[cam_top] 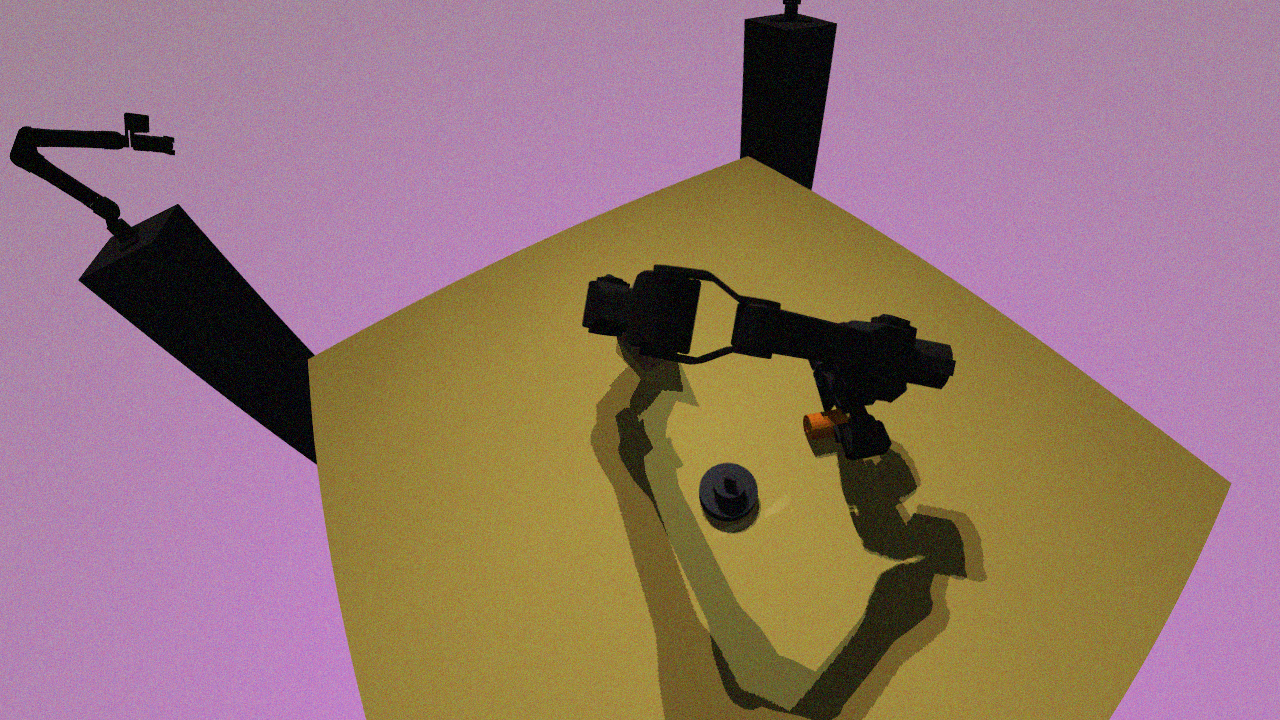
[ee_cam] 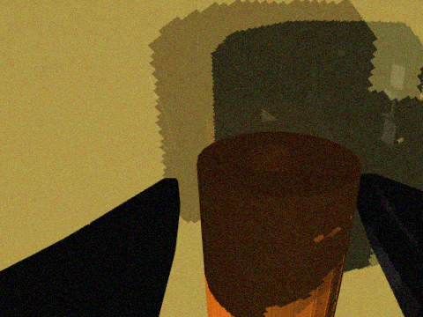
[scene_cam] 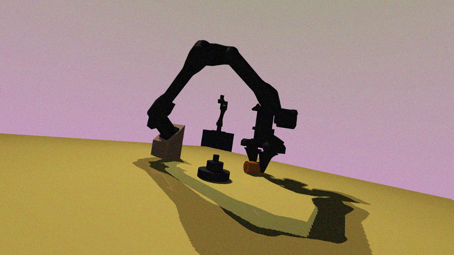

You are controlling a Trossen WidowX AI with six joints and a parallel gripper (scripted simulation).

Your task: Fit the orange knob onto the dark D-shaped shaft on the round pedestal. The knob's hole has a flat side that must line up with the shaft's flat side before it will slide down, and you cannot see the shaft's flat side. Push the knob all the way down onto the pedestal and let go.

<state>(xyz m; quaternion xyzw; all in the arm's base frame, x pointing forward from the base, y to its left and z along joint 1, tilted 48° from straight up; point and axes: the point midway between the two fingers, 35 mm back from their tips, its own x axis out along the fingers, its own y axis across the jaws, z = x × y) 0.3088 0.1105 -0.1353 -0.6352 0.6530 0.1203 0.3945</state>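
Now: gripper tip 20 cm to the left of the dark pedestal and 2 cm below it. Round my gripper tip: orange knob (1 cm to the right, 1 cm above).
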